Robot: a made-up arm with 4 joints.
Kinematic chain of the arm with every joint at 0, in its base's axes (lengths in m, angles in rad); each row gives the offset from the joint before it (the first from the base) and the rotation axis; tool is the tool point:
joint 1: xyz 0 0 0.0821 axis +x
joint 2: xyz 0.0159 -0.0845 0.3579 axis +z
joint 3: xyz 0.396 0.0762 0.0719 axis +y
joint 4: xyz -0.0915 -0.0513 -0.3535 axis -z
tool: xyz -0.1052 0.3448 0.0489
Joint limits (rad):
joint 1: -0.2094..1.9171
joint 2: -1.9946..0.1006
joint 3: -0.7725..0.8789
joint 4: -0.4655..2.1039
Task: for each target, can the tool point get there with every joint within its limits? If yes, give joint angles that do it. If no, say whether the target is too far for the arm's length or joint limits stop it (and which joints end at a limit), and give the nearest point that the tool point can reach.
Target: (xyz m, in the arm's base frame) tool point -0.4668 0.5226 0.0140
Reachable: no: joint limits stop it (at a limit: joint 1, joint 2) | nearest point -0.0259 0.2483 0.2700 | short by 0.579 m
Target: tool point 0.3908 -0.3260 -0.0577
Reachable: yes | joints 0.9602 -1.5865 0.5845 0.4950
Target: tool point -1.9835 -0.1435 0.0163
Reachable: no: too far | nearest point -0.3298 -0.6619 -0.2214 | short by 1.749 m
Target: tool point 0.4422 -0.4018 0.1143
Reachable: yes | joints 0.0613 -0.9516 0.3882 1.4689
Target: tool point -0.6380 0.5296 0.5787
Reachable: no: joint limits stop it (at a limit: joint 1, joint 2, joint 3, joint 4) | nearest point -0.0682 0.2934 0.5283 | short by 0.619 m
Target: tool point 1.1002 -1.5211 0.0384
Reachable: no: too far | nearest point 0.5460 -0.7936 0.0593 | short by 0.915 m
